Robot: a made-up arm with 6 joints.
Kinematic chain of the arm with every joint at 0, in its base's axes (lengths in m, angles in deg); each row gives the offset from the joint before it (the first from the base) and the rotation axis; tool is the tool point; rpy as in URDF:
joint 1: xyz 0 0 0.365 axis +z
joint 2: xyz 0 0 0 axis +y
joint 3: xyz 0.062 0 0.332 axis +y
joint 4: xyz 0.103 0 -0.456 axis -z
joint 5: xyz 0 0 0 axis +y
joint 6: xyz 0.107 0 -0.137 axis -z
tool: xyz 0 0 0 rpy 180 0 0
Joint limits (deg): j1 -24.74..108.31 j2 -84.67..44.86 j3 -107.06..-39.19 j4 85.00..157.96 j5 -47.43..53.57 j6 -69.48..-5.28
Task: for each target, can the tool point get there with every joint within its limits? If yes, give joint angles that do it. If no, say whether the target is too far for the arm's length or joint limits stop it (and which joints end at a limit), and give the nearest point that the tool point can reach.
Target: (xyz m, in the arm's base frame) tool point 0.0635 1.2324 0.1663
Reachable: no: too far | nearest point 0.0448 0.8703 0.3144 | short by 0.392 m
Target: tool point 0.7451 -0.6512 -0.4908
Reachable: no: too far | nearest point 0.5350 -0.3134 0.0277 | short by 0.653 m
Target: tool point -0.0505 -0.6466 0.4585
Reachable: no: joint limits stop it (at a limit: joint 2, joint 3, joint 4, joint 5) | nearest point -0.0438 -0.5614 0.8936 | short by 0.443 m
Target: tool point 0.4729 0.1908 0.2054
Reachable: yes | joints 34.12 26.63 -63.10 138.44 -30.55 -37.49
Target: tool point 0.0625 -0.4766 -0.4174
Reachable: no: joint limits stop it (at a limit: joint 1, joint 2, joint 3) | nearest point 0.2407 -0.2294 -0.0423 | short by 0.483 m
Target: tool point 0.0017 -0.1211 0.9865
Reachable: yes | joints 14.34 -72.52 -76.94 130.40 -24.78 -55.83
